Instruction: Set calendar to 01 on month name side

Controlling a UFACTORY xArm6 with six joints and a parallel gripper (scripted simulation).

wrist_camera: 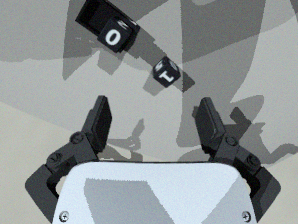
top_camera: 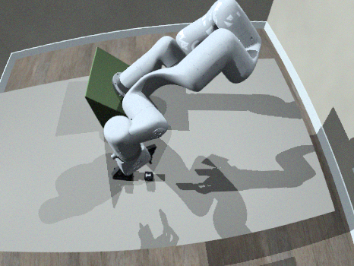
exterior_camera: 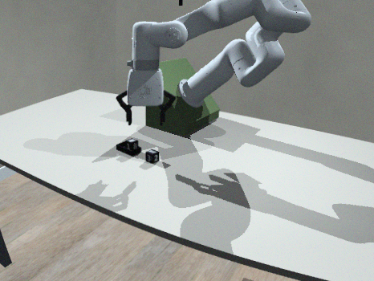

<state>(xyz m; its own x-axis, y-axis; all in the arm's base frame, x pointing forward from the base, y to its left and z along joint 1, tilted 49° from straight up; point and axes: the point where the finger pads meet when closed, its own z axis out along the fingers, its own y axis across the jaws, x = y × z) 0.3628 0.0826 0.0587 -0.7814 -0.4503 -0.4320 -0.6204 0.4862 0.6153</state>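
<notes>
Now: hand 9 cm above the black cube and 7 cm to the left of it. The rest, counted from my hand: black tray 11 cm below, 8 cm to the right, 1 cm behind.
</notes>
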